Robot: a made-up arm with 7 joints.
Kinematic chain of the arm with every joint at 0, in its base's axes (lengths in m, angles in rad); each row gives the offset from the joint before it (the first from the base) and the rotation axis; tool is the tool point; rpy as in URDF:
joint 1: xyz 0.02 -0.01 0.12 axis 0 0.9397 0.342
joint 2: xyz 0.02 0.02 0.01 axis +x
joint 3: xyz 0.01 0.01 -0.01 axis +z
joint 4: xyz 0 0.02 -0.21 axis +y
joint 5: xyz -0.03 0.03 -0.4 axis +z
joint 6: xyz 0 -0.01 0.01 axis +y
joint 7: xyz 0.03 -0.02 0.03 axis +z
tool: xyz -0.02 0.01 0 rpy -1.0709 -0.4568 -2.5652
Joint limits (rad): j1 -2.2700..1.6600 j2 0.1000..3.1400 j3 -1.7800..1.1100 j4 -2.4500..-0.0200 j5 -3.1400..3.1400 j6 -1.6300..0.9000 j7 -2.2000..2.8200
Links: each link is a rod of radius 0.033 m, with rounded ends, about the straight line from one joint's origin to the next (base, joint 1, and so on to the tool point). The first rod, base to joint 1, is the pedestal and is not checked.
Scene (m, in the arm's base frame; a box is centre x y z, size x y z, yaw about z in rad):
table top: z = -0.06
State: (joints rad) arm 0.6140 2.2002 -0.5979 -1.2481 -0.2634 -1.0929 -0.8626
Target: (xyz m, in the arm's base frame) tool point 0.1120 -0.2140 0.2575
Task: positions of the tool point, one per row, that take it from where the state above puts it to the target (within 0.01 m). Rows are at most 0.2 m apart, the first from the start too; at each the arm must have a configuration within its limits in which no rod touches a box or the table.
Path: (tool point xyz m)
1: 0.3717 0.3451 0.1173
2: 0.4237 0.2071 0.1898
3: 0.4098 0.0598 0.2640
4: 0.3347 -0.0729 0.3104
5: 0.2234 -0.1687 0.3089
6: 0.1120 -0.2140 0.2575

